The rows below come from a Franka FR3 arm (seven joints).
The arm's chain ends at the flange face. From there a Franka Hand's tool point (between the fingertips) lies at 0.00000 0.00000 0.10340 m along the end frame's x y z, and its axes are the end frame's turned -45 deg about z.
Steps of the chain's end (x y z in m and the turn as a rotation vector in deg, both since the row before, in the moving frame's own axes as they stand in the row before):
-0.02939, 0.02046, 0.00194, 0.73, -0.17, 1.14
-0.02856, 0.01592, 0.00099, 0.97, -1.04, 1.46
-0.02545, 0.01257, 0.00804, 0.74, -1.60, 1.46
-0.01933, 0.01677, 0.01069, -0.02, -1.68, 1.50
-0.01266, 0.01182, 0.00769, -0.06, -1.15, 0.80
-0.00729, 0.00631, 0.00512, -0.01, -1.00, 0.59
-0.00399, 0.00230, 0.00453, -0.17, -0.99, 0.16
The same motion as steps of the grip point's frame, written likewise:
-0.03452, -0.00746, 0.00193, 0.64, 0.40, 1.14
-0.03151, -0.01150, 0.00096, 1.42, -0.05, 1.46
-0.02794, -0.01211, 0.00799, 1.65, -0.61, 1.46
-0.02767, -0.00396, 0.01065, 1.17, -1.20, 1.50
-0.01884, -0.00200, 0.00767, 0.77, -0.86, 0.80
-0.01090, -0.00196, 0.00510, 0.70, -0.71, 0.59
-0.00593, -0.00224, 0.00451, 0.58, -0.82, 0.16

